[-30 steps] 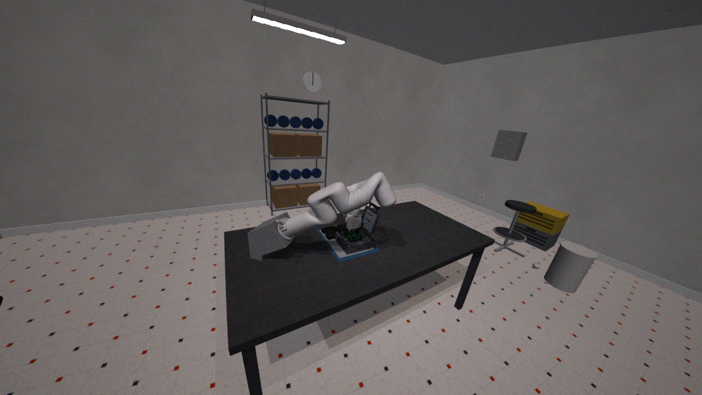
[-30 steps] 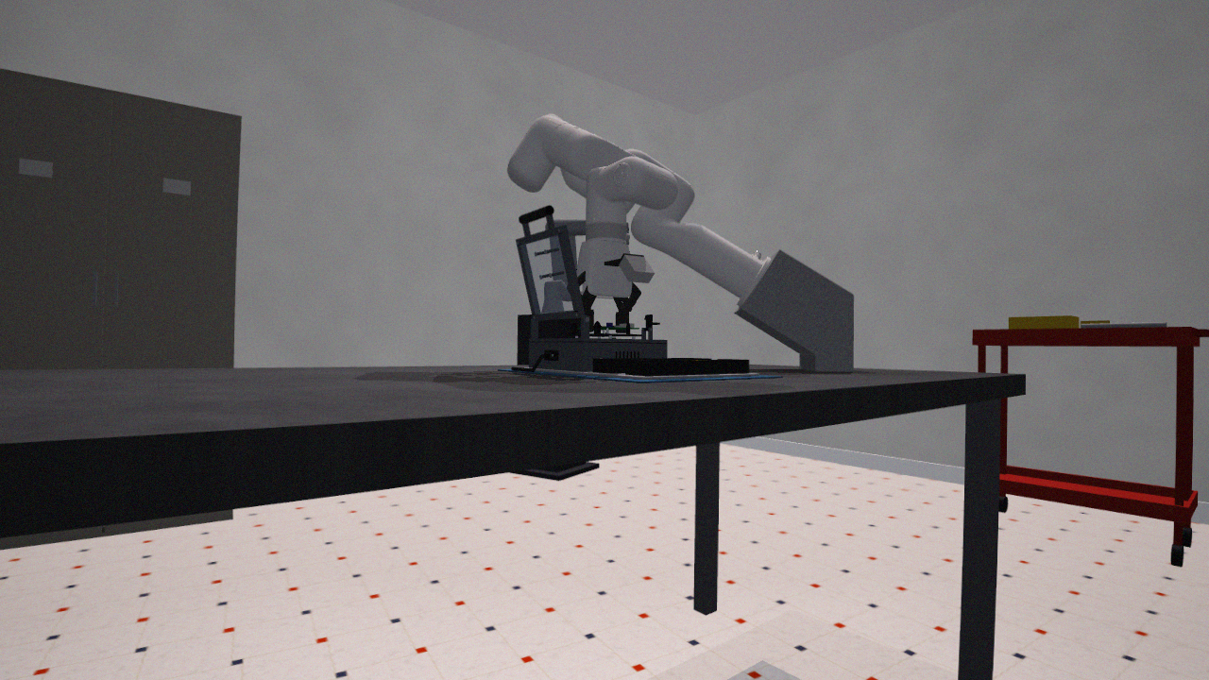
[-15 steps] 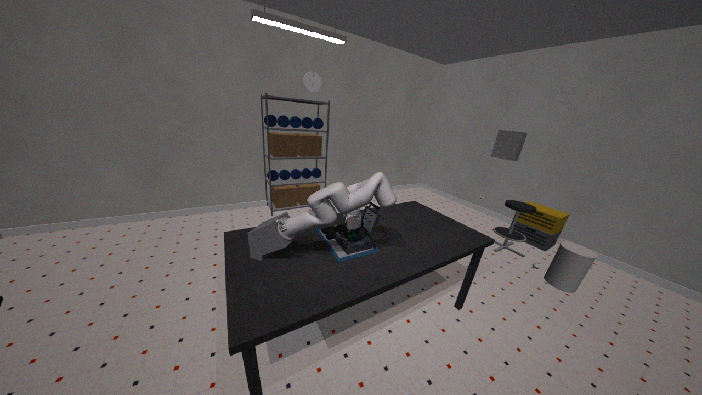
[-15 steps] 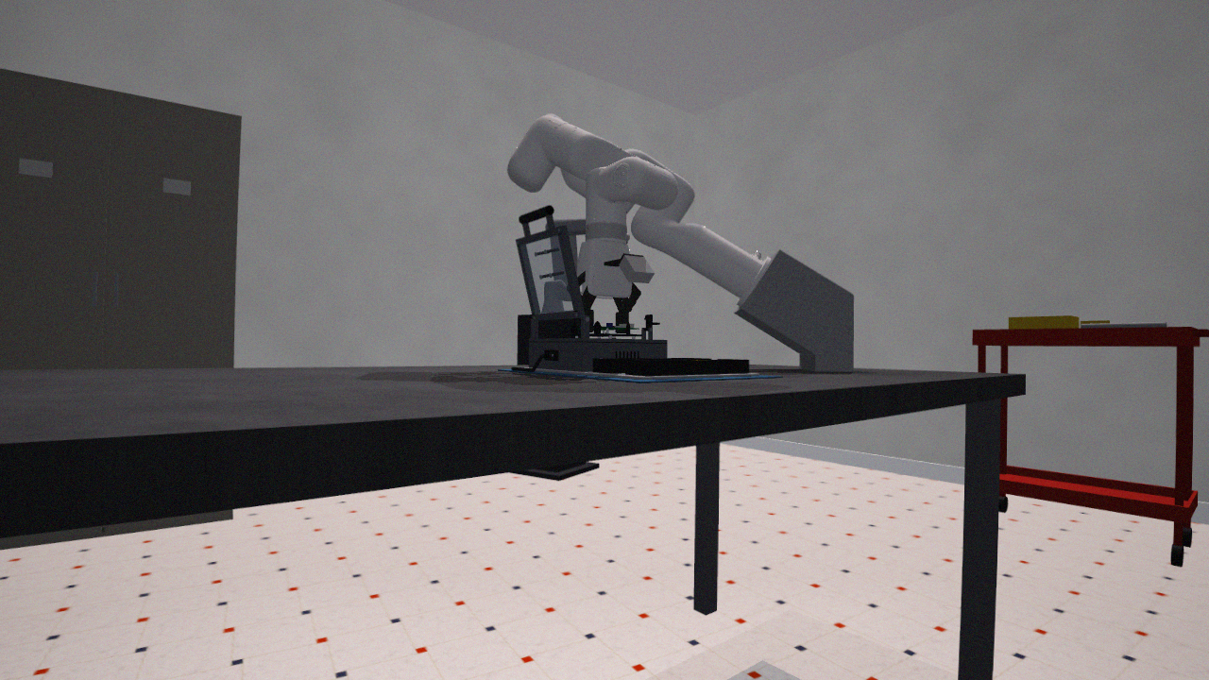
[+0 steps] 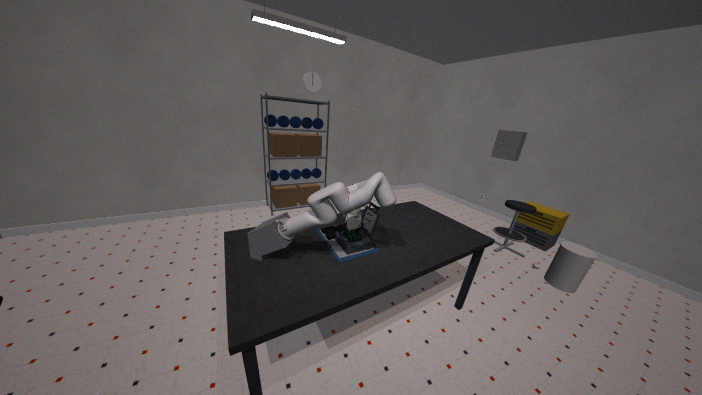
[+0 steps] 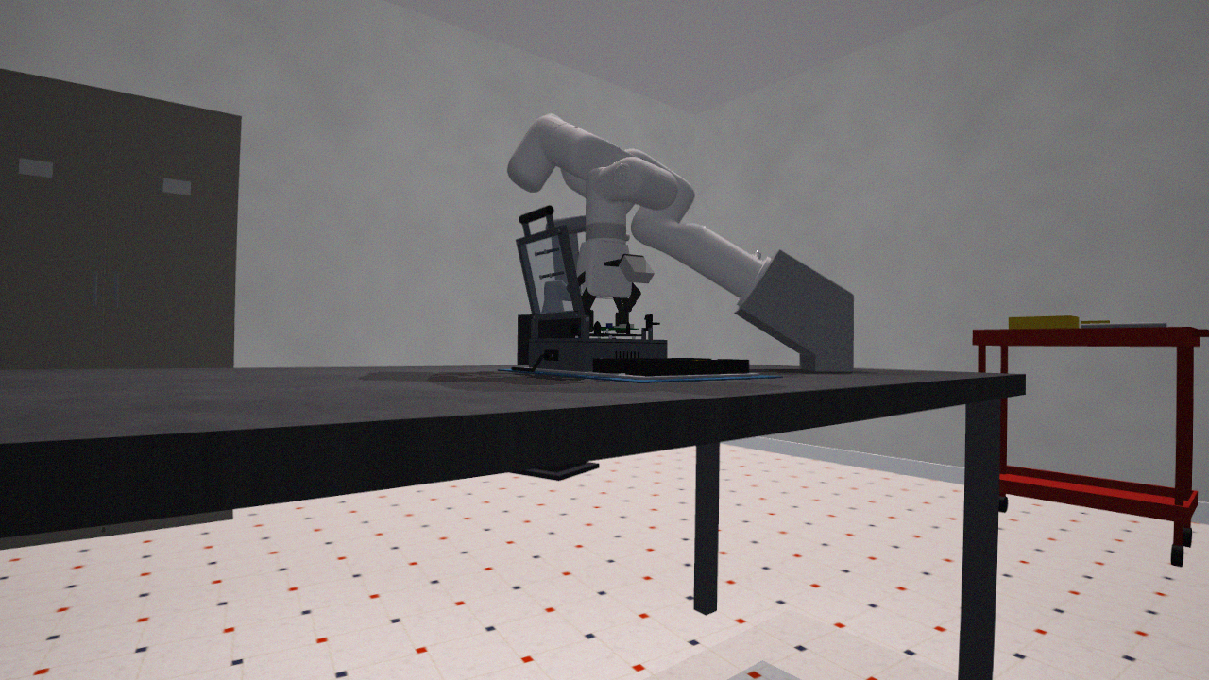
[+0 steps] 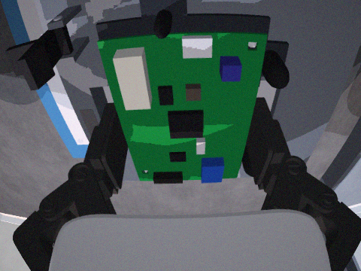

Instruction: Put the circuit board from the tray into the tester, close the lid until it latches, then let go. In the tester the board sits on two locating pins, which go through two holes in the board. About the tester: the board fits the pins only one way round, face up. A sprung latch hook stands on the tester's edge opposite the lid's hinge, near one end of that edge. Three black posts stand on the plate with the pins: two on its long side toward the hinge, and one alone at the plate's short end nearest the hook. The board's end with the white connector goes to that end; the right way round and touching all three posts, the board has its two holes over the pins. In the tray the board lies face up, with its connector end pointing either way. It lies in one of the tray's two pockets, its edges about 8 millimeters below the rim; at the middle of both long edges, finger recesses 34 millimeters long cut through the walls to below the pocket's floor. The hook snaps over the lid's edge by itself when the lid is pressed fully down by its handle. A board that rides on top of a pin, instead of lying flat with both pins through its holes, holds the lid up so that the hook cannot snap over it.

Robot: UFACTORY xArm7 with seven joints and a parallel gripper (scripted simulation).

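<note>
The circuit board is right at my hand. The rest, counted from my hand: tester 40 mm ahead, 30 mm above, 20 mm to the left; then lid 120 mm ahead, 100 mm above, 50 mm to the right; then latch hook 80 mm to the left, 40 mm behind.
</note>
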